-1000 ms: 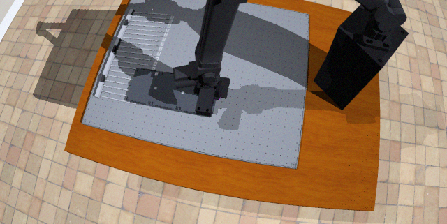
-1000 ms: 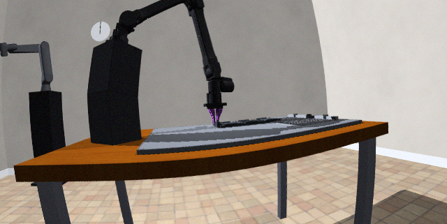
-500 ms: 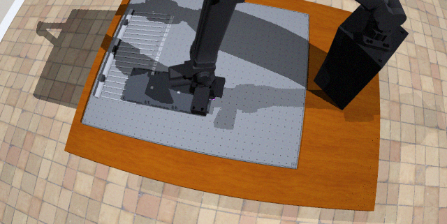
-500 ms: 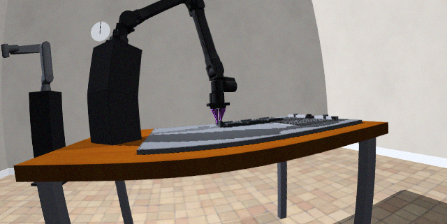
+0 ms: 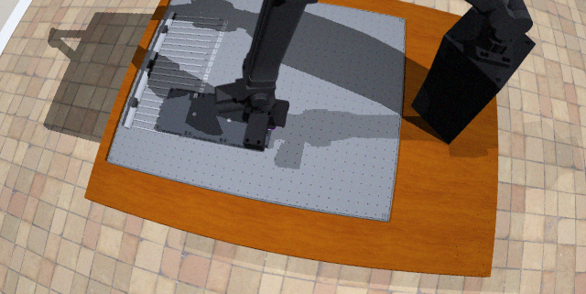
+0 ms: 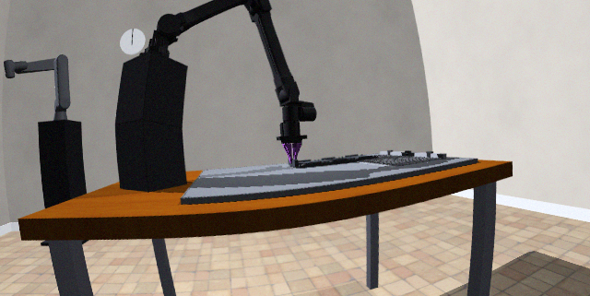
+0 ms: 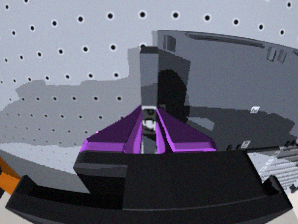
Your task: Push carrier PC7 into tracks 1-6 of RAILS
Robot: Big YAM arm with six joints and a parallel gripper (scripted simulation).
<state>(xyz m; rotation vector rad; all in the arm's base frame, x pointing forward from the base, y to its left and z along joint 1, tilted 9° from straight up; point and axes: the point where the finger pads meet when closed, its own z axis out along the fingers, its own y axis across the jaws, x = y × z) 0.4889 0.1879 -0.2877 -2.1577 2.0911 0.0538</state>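
Now: the carrier PC7 16 cm ahead of my hand, 1 cm to the left of it and 1 cm below it.
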